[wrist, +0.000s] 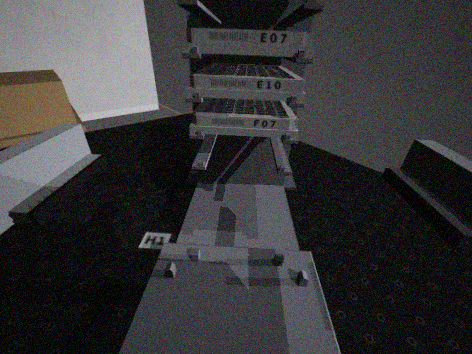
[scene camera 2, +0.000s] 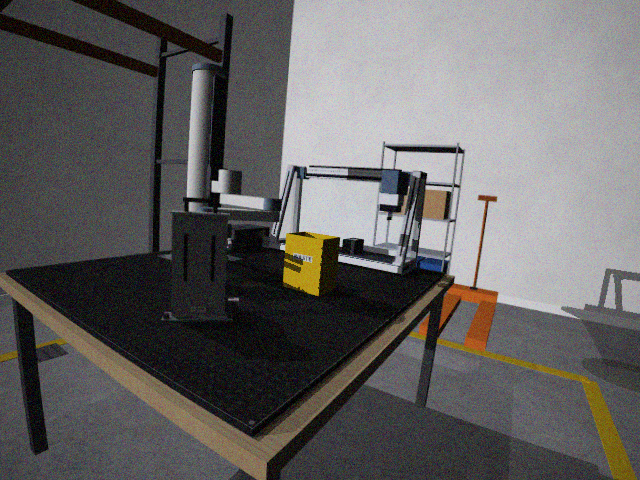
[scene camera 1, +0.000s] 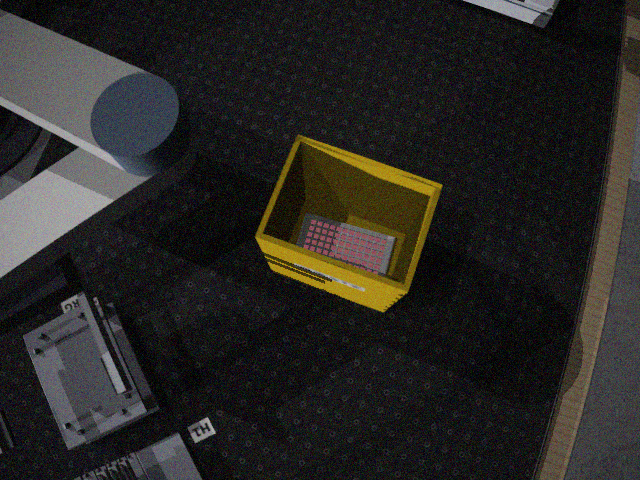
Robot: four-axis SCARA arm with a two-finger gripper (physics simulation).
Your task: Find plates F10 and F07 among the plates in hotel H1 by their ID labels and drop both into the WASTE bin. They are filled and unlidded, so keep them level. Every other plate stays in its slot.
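Places are measured from the arm's base along level axes (x ahead, y left, z up), in centimetres.
Where they show: gripper, between the fingertips: point(wrist: 244, 150) point(scene camera 1: 63, 423).
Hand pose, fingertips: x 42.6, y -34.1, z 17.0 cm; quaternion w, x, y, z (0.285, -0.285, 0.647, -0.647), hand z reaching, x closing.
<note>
Things, the pixels of their top centre, and the offset from my fingertips.
- Plate F07, centre of its top: point(wrist: 245, 99) dx +9.5, dy -8.7, dz -0.4 cm
- plate E10, centre of its top: point(wrist: 246, 69) dx +9.5, dy -8.7, dz +2.5 cm
- plate E07, centre of its top: point(wrist: 248, 34) dx +9.5, dy -8.7, dz +5.3 cm
- yellow WASTE bin, centre of its top: point(scene camera 1: 350, 209) point(scene camera 2: 313, 235) dx +22.0, dy +31.5, dz +4.3 cm
- plate with pink wells, centre of its top: point(scene camera 1: 342, 253) dx +22.1, dy +31.0, dz -13.7 cm
- grey RG nest, centre of its top: point(scene camera 1: 77, 373) dx -4.3, dy +4.1, dz -8.7 cm
- H1 tag, centre of its top: point(wrist: 155, 240) point(scene camera 1: 201, 430) dx +12.1, dy +2.3, dz -15.7 cm
Hotel H1 point(scene camera 1: 168, 454) point(scene camera 2: 199, 268) stands on the table; in the wrist view several of its slots show. Plate F07 point(wrist: 245, 122) sits level in the lowest occupied slot in view, its wells uncovered. Above it are plate E10 point(wrist: 245, 83) and plate E07 point(wrist: 245, 41). My gripper point(wrist: 244, 150) is open and empty, its fingers spread wide in front of the hotel. The yellow WASTE bin point(scene camera 1: 330, 281) point(scene camera 2: 303, 268) holds a plate with pink wells point(scene camera 1: 356, 245) on its floor; its ID is not readable. F10's label does not show in the wrist view.
The grey RG nest point(scene camera 1: 85, 361) point(wrist: 215, 315) with small corner pegs lies in front of the hotel. The H1 tag point(scene camera 1: 201, 429) point(wrist: 155, 240) lies beside the hotel base. The arm point(scene camera 1: 67, 77) reaches in from the left. A white gantry frame point(scene camera 2: 413, 222) stands behind the bin.
</note>
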